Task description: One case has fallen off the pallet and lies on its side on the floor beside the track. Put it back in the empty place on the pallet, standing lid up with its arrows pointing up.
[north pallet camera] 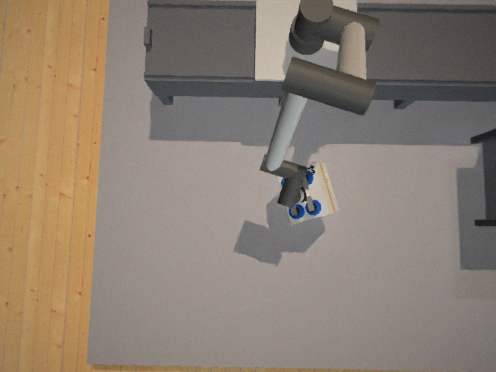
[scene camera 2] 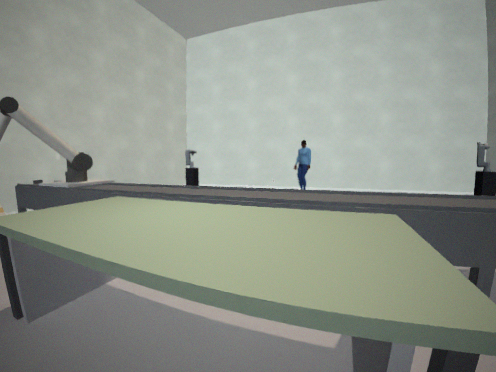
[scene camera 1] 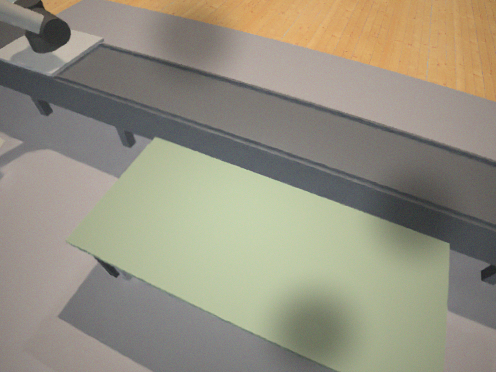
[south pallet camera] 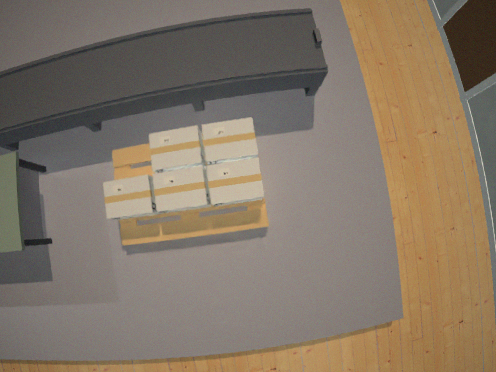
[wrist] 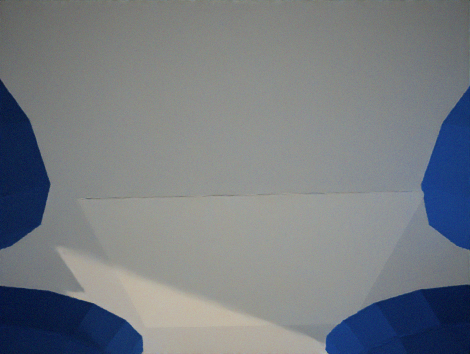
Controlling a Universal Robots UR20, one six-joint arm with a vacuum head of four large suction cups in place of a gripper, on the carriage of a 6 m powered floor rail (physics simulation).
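In the north pallet camera the case hangs under the vacuum head, above the floor, with its shadow offset below and left. It is white with a tan tape strip near its right edge. My gripper is shut on it, the blue cups against its upper face. In the wrist view, pale case surface lies between the blue cups, with a thin line across it. Its arrows cannot be made out. In the south pallet camera the wooden pallet carries several white taped cases; bare boards show at its upper left corner.
The grey rail track runs beside the pallet. The arm's carriage stands on it. A green table stands along the track, left of the pallet in the south pallet camera. A person is beyond the track.
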